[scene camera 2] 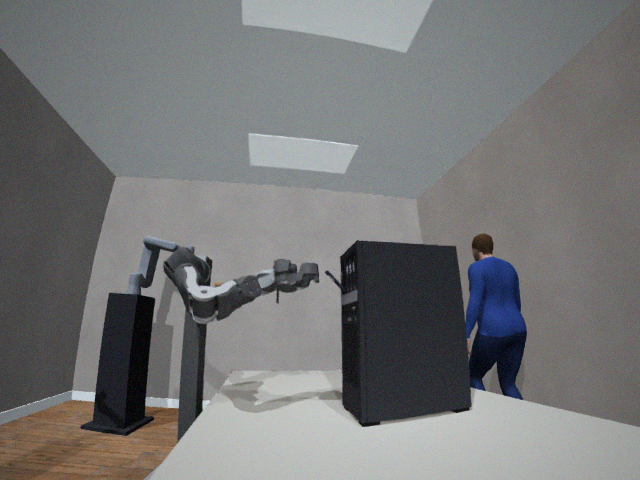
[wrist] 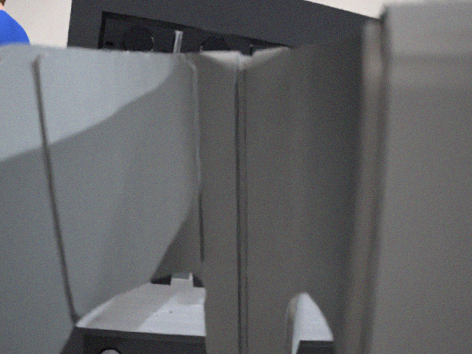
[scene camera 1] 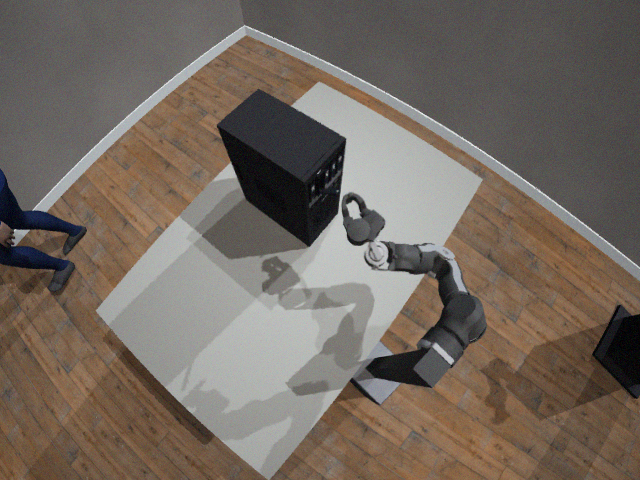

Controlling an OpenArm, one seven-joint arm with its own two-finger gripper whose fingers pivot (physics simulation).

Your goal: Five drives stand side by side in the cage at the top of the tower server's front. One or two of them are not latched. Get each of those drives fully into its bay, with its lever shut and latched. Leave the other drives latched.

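The black tower server (scene camera 1: 279, 136) (scene camera 2: 413, 330) (wrist: 86, 25) stands upright on the table. The row of drives (scene camera 1: 326, 176) (scene camera 2: 349, 271) is at the top of its front. One open lever (scene camera 2: 333, 279) slants up and outward from the cage in the second scene view; the wrist view does not show it. My gripper (scene camera 1: 351, 197) (scene camera 2: 316, 273) (wrist: 265, 212) is shut and empty, its fingers pressed together. It is in front of the cage, a short gap from the lever's tip. In the wrist view the fingers hide most of the drives; two round black latch knobs (wrist: 138, 38) (wrist: 215, 44) show above them.
The server stands on the pale table (scene camera 1: 413, 155) (scene camera 2: 289, 439). A grey ledge (wrist: 150, 307) runs below the bays. A person in blue (scene camera 1: 38, 248) (scene camera 2: 496, 299) stands beyond the table. A black pedestal (scene camera 2: 124, 356) (scene camera 1: 622, 351) stands away from the table.
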